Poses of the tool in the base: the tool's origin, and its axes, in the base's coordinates. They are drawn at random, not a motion.
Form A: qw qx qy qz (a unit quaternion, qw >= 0); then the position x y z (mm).
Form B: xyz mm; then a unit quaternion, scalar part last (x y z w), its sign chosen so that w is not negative. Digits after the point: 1 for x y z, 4 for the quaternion.
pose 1, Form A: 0.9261 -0.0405 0.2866 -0.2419 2.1 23.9 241.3
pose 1, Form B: 2.1 23.9 241.3 -0.0405 0.2866 -0.2419 0.9261
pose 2, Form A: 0.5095 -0.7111 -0.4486 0.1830 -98.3 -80.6 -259.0
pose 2, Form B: -98.3 -80.6 -259.0 -0.7111 -0.4486 0.1830 0.5095
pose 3, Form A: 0.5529 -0.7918 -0.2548 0.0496 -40.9 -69.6 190.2
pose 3, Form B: -40.9 -69.6 190.2 -0.7918 -0.2548 0.0496 0.5529
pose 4, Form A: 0.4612 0.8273 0.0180 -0.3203 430.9 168.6 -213.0
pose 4, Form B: 430.9 168.6 -213.0 0.8273 0.0180 -0.3203 0.4612
